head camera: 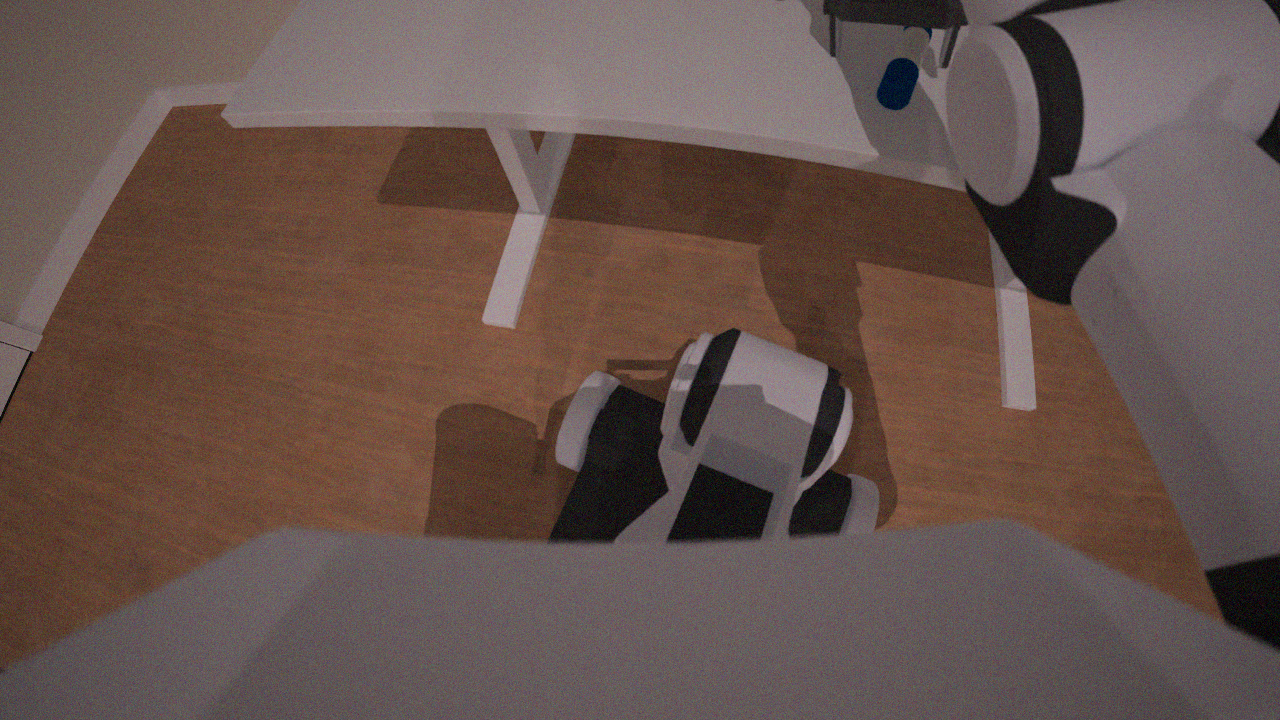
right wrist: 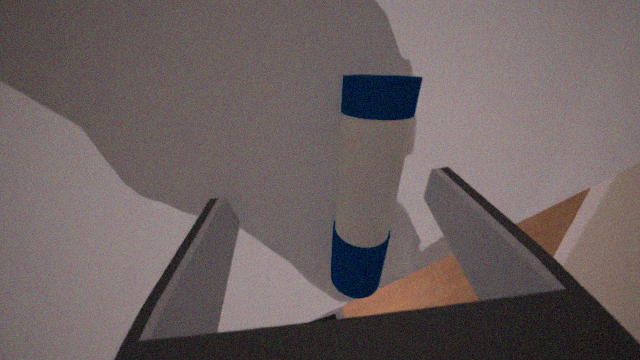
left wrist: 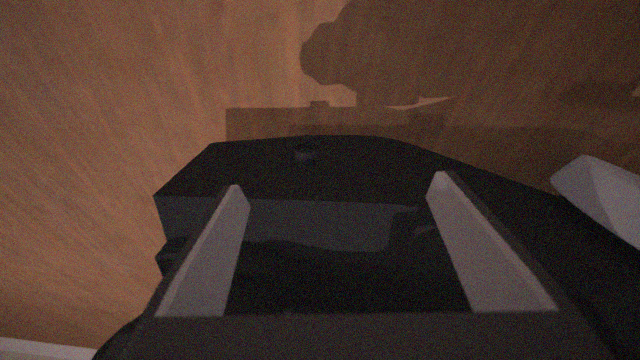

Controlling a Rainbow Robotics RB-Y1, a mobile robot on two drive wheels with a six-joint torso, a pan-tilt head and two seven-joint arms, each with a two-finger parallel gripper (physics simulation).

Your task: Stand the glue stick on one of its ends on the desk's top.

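Places are measured from the robot's base along level axes (x right, y back, z down), in millimetres.
Pixels of known places: left gripper, fingertip midpoint: (left wrist: 334, 190); right gripper, fingertip midpoint: (head camera: 888, 55) (right wrist: 329, 196).
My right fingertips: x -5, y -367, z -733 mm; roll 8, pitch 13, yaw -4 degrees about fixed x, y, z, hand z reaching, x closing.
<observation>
Behind a point stands the place of what it marks.
The glue stick (head camera: 897, 83) @[y -304, x 7, z -751 mm] (right wrist: 370, 170) @[y -387, x 9, z -749 mm], a pale cylinder with blue ends, lies on its side on the white desk (head camera: 554, 62) @[y -238, x -319, z -720 mm], near the desk's front edge. My right gripper (head camera: 890, 60) @[y -367, x -5, z -733 mm] (right wrist: 329, 196) @[y -367, x -5, z -733 mm] is open and empty. In the right wrist view the stick shows between its two spread fingers, untouched by either; the gripper's exact height above it is hard to tell. In the head view the gripper's palm hangs over the stick's far end. My left gripper (left wrist: 334, 190) @[y 414, x -248, z -208 mm] is open and empty, away from the stick; it does not show in the head view.
My right arm (head camera: 1154, 295) @[y -9, x 86, z -929 mm] covers the right part of the head view. The desk's legs (head camera: 514, 268) (head camera: 1015, 344) stand on the wooden floor (head camera: 268, 295) @[y 49, x -1303, z 0 mm] (left wrist: 100, 100) @[y 760, x -113, z 0 mm]. Part of my own base (head camera: 769, 385) shows below. The arm's shadow falls around the stick.
</observation>
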